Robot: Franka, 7 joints.
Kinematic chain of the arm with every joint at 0, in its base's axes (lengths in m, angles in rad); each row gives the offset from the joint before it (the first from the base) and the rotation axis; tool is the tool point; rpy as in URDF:
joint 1: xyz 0 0 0.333 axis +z
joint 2: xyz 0 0 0 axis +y
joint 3: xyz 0 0 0.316 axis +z
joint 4: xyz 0.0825 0 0 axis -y
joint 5: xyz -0.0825 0 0.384 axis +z
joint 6: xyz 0 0 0 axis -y
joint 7: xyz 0.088 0 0 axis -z
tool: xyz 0 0 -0.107 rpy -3.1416 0 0
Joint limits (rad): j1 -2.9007..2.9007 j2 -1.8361..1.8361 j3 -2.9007..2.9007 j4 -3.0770..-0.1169 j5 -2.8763..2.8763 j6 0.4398..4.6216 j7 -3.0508..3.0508
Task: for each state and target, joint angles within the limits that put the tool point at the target. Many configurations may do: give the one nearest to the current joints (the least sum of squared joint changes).
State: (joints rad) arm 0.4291 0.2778 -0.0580 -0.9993 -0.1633 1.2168 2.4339
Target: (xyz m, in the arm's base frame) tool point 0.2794 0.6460 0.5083
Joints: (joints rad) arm 0.9842 0.6108 0.2817 -0.9853 -0.0843 1.4480 2.4339
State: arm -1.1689 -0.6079 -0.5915 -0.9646 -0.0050 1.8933 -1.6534
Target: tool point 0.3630 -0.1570 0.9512
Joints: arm -0.6522 -0.2839 0.1602 -1.2285 0.0997 1.8404 -1.6534
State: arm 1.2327 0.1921 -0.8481 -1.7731 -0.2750 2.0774 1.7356
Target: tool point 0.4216 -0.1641 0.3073
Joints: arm 0.9016 0.1315 -1.2106 -2.2891 -0.3038 1.7732 1.7356
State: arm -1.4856 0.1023 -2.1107 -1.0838 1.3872 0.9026 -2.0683
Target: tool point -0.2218 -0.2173 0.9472
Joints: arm -1.2370 0.2117 -2.0609 -0.6853 1.4770 0.6063 -2.0683
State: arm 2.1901 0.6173 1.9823 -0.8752 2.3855 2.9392 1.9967
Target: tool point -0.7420 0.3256 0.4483
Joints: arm 2.1958 1.3424 1.5667 -0.7811 2.3246 2.9049 1.9967
